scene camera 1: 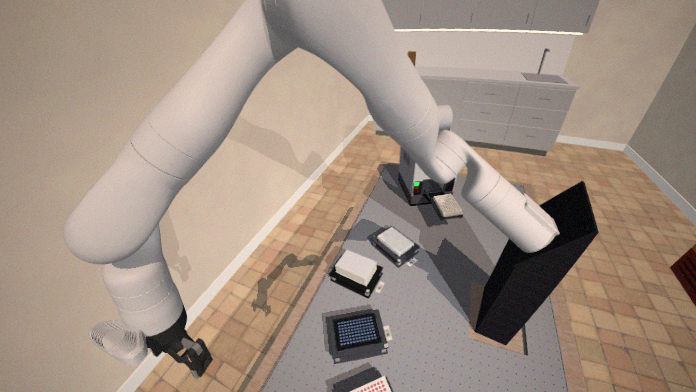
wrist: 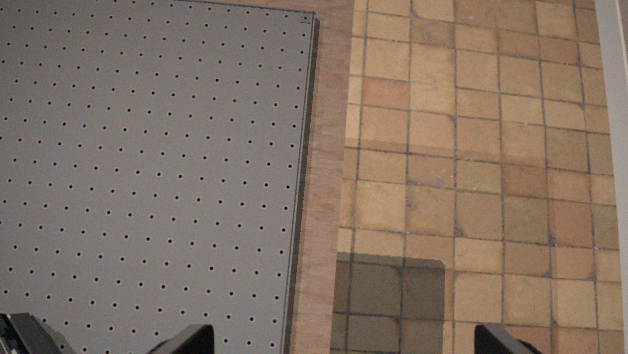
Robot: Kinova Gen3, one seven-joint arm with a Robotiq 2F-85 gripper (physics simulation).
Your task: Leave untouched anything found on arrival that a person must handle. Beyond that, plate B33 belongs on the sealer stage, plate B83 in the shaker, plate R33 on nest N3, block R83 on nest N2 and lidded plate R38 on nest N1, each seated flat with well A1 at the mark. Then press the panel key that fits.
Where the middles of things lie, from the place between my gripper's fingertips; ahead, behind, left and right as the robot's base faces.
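I find the thick white block (scene camera 1: 360, 269) far below my hand, a good way behind it and far to the right of it.
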